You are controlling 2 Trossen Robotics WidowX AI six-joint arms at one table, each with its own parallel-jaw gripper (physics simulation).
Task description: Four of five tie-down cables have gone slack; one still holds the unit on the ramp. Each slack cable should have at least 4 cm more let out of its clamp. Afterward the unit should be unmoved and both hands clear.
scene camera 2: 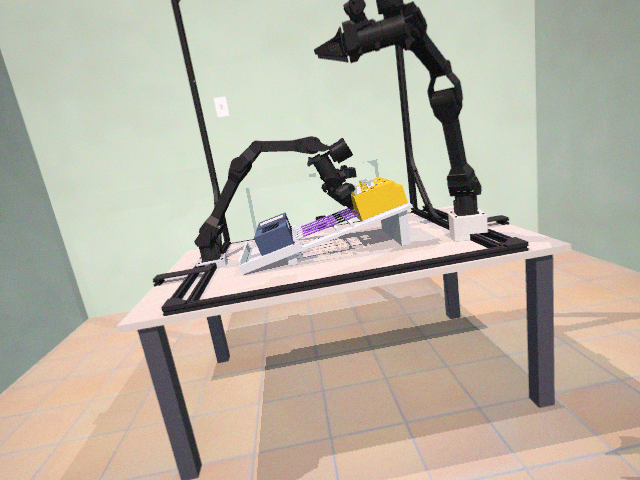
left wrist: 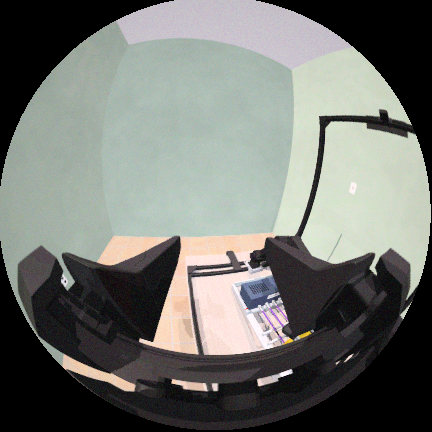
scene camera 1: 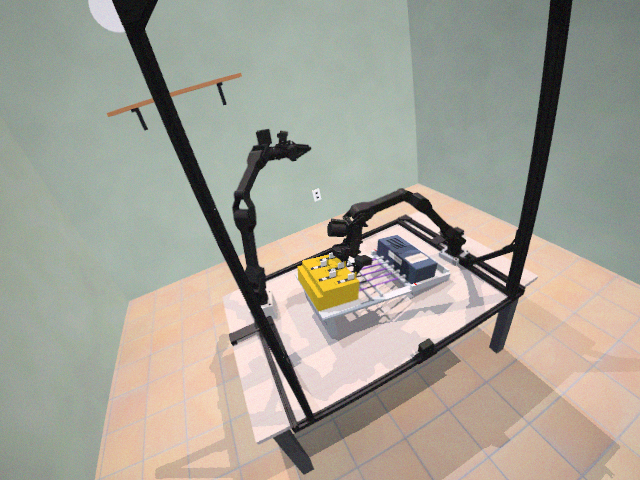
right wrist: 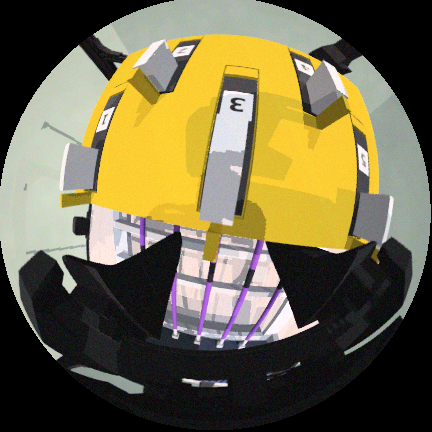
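Note:
The navy unit [scene camera 1: 405,258] [scene camera 2: 273,235] [left wrist: 257,292] sits at the low end of the white ramp [scene camera 2: 268,263]. Purple cables [scene camera 2: 323,223] [right wrist: 175,295] run from it to the yellow clamp block [scene camera 1: 336,295] [scene camera 2: 382,200] [right wrist: 150,165] at the high end. In the right wrist view, grey levers 1 [right wrist: 81,167], 2 [right wrist: 157,67], 4 [right wrist: 325,90] and 5 [right wrist: 373,217] stick up; lever 3 [right wrist: 217,192] looks lower in its slot. My right gripper [right wrist: 224,235] is open and empty at the block's cable side, over the cables. My left gripper [scene camera 1: 309,148] [scene camera 2: 316,51] [left wrist: 223,242] is open and empty, high above the table.
A black frame [scene camera 1: 372,391] [scene camera 2: 336,279] runs around the table [scene camera 1: 356,361], with tall posts [scene camera 1: 193,170] [scene camera 2: 196,103] rising from it. A support [scene camera 2: 402,229] holds up the ramp's high end. My right arm [scene camera 1: 385,200] reaches over the unit's side of the ramp.

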